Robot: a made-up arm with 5 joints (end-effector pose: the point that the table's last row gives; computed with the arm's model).
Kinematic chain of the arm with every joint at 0, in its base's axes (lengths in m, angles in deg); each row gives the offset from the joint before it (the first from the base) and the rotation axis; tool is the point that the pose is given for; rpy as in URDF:
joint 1: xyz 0.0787 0 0.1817 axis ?
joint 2: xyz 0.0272 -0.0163 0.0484 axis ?
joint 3: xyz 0.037 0 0.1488 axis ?
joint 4: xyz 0.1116 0 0.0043 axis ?
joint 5: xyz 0.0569 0.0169 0 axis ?
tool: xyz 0 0 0 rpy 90 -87.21 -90
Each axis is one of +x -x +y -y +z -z.
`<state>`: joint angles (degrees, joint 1 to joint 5).
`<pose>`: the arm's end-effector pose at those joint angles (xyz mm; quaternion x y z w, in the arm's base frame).
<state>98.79 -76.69 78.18 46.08 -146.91</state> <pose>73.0 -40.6 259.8 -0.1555 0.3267 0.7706 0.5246</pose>
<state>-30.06 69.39 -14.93 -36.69 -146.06</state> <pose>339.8 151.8 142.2 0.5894 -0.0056 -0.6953 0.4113</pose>
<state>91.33 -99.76 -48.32 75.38 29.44</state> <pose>84.1 205.7 351.0 -0.8473 -0.5093 -0.0805 0.1271</pose>
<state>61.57 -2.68 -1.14 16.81 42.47</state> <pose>185.7 -196.4 379.4 -0.4813 -0.3950 -0.1486 0.7683</pose>
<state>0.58 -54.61 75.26 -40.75 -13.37</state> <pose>165.4 -0.3 330.7 0.1111 -0.8121 -0.0834 0.5668</pose>
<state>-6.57 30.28 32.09 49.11 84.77</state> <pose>246.4 19.9 190.1 0.1140 0.1474 0.6859 0.7035</pose>
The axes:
joint 1: -z
joint 2: +y
joint 3: +y
joint 4: +y
joint 5: -x

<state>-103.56 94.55 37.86 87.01 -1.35</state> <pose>64.9 54.8 132.2 -0.7301 0.5334 0.3259 0.2763</pose>
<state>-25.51 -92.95 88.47 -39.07 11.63</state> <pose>104.5 13.0 311.6 0.1332 -0.9093 0.1164 0.3768</pose>
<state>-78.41 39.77 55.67 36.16 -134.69</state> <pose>99.6 104.7 166.7 -0.3378 -0.1094 -0.4608 0.8133</pose>
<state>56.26 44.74 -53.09 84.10 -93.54</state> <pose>235.8 -234.2 275.1 0.0425 -0.1165 -0.9640 0.2351</pose>
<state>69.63 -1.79 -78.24 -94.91 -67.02</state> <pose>85.5 -16.6 495.7 -0.0012 0.7376 -0.6333 0.2340</pose>
